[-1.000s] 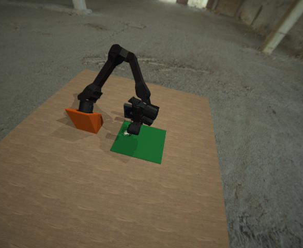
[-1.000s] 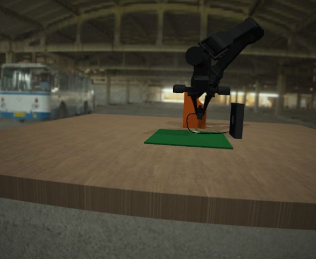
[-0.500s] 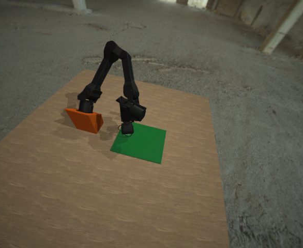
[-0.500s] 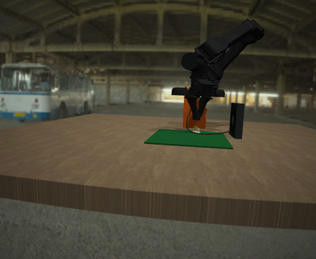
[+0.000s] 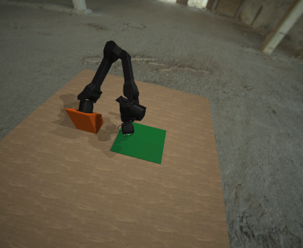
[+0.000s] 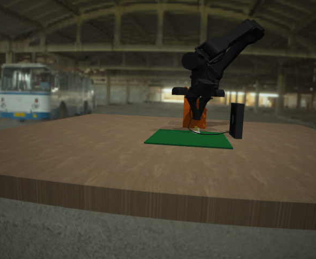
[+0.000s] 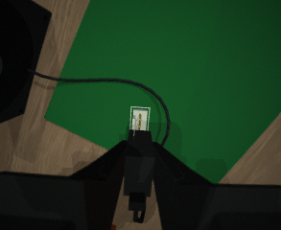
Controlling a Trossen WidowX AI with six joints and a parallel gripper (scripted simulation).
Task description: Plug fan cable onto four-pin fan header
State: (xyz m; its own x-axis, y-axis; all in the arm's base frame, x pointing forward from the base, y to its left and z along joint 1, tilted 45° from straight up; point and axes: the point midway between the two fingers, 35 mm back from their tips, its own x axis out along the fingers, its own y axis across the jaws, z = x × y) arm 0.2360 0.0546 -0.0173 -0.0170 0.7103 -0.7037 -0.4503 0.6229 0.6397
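My gripper tip is now 6 cm above the white four-pin fan header. Also, from my gripper tip: green board (10 cm ahead, 8 cm below, 2 cm to the right); black plug (1 cm behind, 1 cm above); black fan (13 cm to the left, 1 cm below, 1 cm behind).
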